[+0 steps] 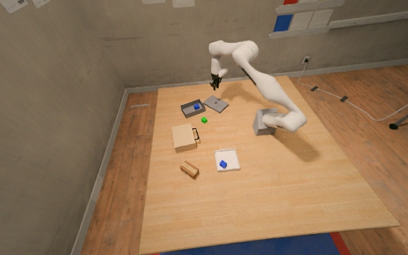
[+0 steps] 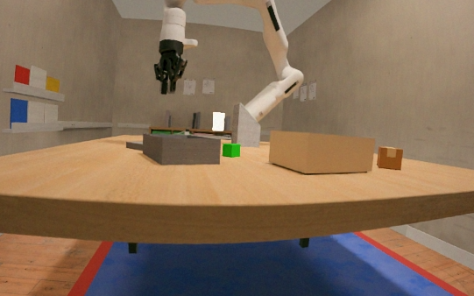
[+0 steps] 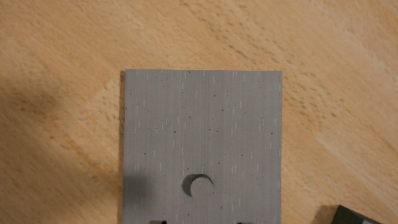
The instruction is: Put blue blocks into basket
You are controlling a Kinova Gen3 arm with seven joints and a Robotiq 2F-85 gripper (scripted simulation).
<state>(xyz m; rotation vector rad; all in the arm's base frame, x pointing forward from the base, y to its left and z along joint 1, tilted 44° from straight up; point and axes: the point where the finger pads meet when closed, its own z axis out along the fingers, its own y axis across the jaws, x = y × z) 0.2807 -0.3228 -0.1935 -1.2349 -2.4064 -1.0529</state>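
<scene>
Now: hand 210 mm short of the metal box, 160 mm above it and 30 mm to the right of it. From my hand the other things lie so: grey lid 170 mm below; then green block 170 mm to the left, 170 mm below, 140 mm ahead; then drawer 320 mm to the left, 300 mm ahead, 150 mm below.
</scene>
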